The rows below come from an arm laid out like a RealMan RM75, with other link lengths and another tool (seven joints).
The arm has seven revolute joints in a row. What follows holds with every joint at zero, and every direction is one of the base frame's. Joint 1 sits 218.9 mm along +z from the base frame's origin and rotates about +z. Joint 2 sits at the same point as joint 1 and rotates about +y. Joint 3 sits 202.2 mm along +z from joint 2 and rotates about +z. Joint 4 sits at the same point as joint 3 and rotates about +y. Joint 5 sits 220.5 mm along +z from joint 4 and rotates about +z. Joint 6 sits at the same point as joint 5 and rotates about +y. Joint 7 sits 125.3 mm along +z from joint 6 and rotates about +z. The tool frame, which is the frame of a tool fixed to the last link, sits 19 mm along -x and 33 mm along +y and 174 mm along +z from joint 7; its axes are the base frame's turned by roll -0.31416, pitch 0 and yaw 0.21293 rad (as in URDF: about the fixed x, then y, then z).
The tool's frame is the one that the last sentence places.
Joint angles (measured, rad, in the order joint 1, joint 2, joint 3, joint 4, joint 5, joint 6, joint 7), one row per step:
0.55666, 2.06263, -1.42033, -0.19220, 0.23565, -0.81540, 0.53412
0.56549, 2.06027, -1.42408, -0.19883, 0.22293, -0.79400, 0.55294
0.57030, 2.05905, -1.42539, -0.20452, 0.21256, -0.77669, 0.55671
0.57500, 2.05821, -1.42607, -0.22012, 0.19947, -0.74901, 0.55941
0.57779, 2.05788, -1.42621, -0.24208, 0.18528, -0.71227, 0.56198
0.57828, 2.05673, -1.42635, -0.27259, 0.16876, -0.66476, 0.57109
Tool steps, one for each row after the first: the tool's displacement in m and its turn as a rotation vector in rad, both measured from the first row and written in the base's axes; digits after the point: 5 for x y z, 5 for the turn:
-0.00403, 0.00395, -0.00415, -0.01750, 0.00894, 0.00472
-0.00603, 0.00639, -0.00775, -0.03161, 0.00584, 0.00550
-0.00971, 0.01028, -0.01182, -0.04852, 0.00174, 0.00717
-0.01281, 0.01445, -0.01648, -0.06795, -0.00211, 0.00512
-0.01556, 0.01918, -0.02088, -0.08939, -0.00139, -0.00023

